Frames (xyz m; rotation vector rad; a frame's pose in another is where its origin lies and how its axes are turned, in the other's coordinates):
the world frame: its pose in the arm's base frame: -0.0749 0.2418 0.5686 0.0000 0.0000 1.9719
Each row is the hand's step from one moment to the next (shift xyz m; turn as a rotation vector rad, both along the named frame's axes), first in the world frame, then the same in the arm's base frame.
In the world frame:
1: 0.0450 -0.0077 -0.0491 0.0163 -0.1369 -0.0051
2: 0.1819 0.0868 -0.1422 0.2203 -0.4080 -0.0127
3: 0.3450 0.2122 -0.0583 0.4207 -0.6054 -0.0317
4: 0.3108 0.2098 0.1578 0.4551 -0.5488 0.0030
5: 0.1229 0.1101 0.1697 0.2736 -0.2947 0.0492
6: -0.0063 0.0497 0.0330 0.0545 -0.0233 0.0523
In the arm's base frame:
1: -0.0105 0.0444 -0.0491 0.1197 0.0685 -0.0051
2: -0.1509 0.1336 -0.1422 0.2896 0.3621 -0.0127
3: -0.3301 0.2348 -0.0583 0.3931 0.6237 -0.0317
4: -0.3145 0.2042 0.1578 0.3276 0.6332 0.0030
5: -0.1493 0.0702 0.1697 0.1645 0.3669 0.0492
6: -0.0433 -0.0252 0.0330 0.0002 0.0593 0.0523

